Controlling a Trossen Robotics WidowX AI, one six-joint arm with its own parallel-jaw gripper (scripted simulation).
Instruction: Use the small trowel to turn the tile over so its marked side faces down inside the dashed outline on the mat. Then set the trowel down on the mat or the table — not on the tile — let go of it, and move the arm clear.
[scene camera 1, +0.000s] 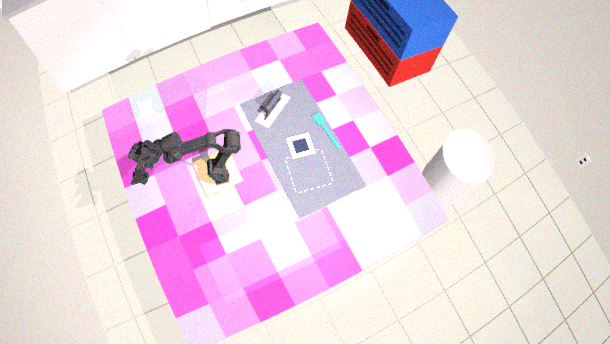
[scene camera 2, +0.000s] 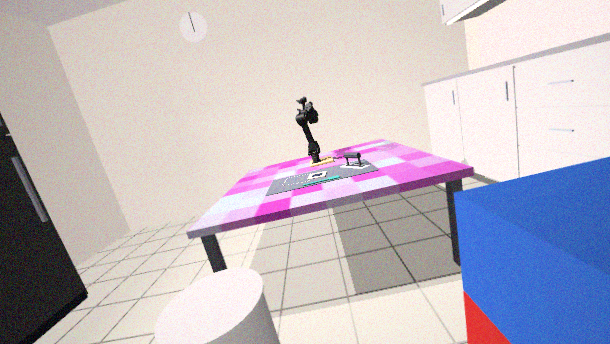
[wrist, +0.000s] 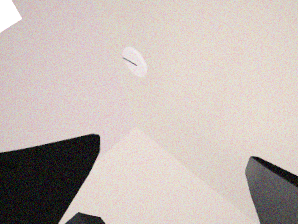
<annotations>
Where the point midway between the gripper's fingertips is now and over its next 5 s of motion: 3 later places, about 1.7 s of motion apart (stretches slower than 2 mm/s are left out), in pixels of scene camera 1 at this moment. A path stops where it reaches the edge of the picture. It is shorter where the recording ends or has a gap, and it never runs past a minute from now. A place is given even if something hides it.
My gripper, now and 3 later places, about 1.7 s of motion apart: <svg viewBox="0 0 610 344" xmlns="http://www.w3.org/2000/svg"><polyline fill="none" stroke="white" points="133,176 111,100 202,54 273,99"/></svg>
</annotations>
